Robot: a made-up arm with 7 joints. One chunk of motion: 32 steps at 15 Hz.
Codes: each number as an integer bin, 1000 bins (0 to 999) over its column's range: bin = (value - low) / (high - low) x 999, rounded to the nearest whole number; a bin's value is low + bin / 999 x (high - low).
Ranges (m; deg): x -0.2..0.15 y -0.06..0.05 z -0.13..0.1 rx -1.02..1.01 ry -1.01..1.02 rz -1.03..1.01
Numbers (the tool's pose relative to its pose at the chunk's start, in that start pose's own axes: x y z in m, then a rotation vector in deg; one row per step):
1: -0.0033 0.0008 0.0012 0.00 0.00 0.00
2: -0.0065 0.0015 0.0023 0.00 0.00 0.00
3: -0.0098 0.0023 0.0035 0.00 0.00 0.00
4: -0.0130 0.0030 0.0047 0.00 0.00 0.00
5: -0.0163 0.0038 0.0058 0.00 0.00 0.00
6: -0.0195 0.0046 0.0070 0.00 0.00 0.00
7: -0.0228 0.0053 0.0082 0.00 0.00 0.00
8: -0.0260 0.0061 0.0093 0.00 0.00 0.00
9: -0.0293 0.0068 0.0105 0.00 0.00 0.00
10: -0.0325 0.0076 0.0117 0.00 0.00 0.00
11: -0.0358 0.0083 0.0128 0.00 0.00 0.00
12: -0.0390 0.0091 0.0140 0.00 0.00 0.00
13: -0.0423 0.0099 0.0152 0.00 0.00 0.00
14: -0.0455 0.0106 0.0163 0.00 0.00 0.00
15: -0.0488 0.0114 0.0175 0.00 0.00 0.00
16: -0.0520 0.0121 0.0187 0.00 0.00 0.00
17: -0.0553 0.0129 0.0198 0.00 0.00 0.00
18: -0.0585 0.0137 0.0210 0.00 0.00 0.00
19: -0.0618 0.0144 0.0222 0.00 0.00 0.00
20: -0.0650 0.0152 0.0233 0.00 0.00 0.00
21: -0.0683 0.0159 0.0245 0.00 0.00 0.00
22: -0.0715 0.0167 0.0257 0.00 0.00 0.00
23: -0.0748 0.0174 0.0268 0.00 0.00 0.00
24: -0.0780 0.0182 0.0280 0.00 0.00 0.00
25: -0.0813 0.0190 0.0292 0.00 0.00 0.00
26: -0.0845 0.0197 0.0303 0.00 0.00 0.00
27: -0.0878 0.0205 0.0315 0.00 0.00 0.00
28: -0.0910 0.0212 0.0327 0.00 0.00 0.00
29: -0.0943 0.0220 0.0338 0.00 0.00 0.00
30: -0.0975 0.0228 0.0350 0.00 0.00 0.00
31: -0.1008 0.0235 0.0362 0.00 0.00 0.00
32: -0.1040 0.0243 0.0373 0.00 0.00 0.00
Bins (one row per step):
1: 561 552 570 502 497 504
2: 552 559 575 502 497 504
3: 543 566 580 502 497 504
4: 534 572 585 502 497 504
5: 524 579 590 502 497 504
6: 515 587 595 502 497 504
7: 506 593 600 502 497 504
8: 497 600 605 502 497 504
9: 487 607 610 502 497 504
10: 478 614 615 502 497 504
11: 469 620 620 502 497 504
12: 460 628 625 502 497 504
13: 450 635 631 502 497 504
14: 441 641 635 502 497 504
15: 432 648 641 502 497 504
16: 422 655 646 502 497 504
17: 413 662 651 502 497 504
18: 404 669 656 502 497 504
19: 394 676 661 502 497 504
20: 385 683 666 502 497 504
21: 376 689 671 502 497 504
22: 367 697 676 502 497 504
23: 357 703 681 502 497 504
24: 348 710 686 502 497 504
25: 339 717 691 502 497 504
26: 330 724 696 502 497 504
27: 320 731 701 502 497 504
28: 311 737 707 502 497 504
29: 302 745 711 502 497 504
30: 293 752 717 502 497 504
31: 283 758 722 502 497 504
32: 274 766 727 502 497 504

